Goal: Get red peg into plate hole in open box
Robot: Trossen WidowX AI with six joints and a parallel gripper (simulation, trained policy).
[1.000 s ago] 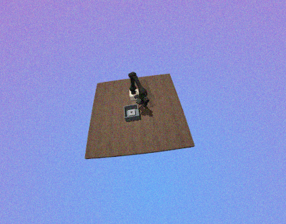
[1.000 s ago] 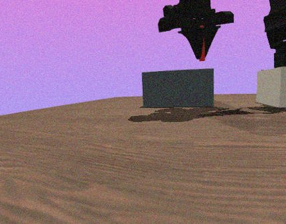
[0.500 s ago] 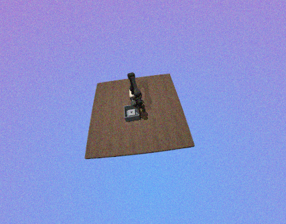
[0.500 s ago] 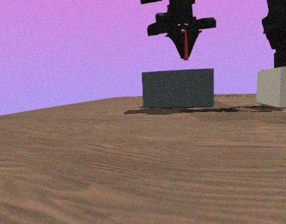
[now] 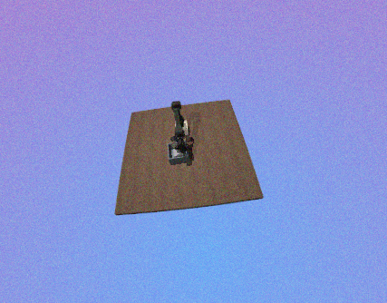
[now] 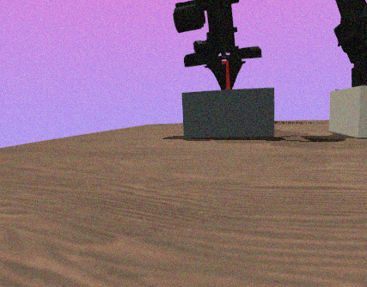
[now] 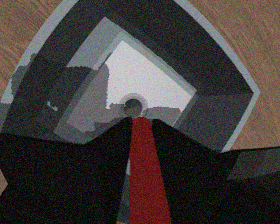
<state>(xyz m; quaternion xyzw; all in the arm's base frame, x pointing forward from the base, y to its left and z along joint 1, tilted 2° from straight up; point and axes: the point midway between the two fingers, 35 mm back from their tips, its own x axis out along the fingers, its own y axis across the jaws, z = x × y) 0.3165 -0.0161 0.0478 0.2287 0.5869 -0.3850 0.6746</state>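
Now: the red peg 3 cm above my gripper tip and 1 cm to the left of it. Round my gripper tip: light plate: 6 cm below; dark grey box: 8 cm below.
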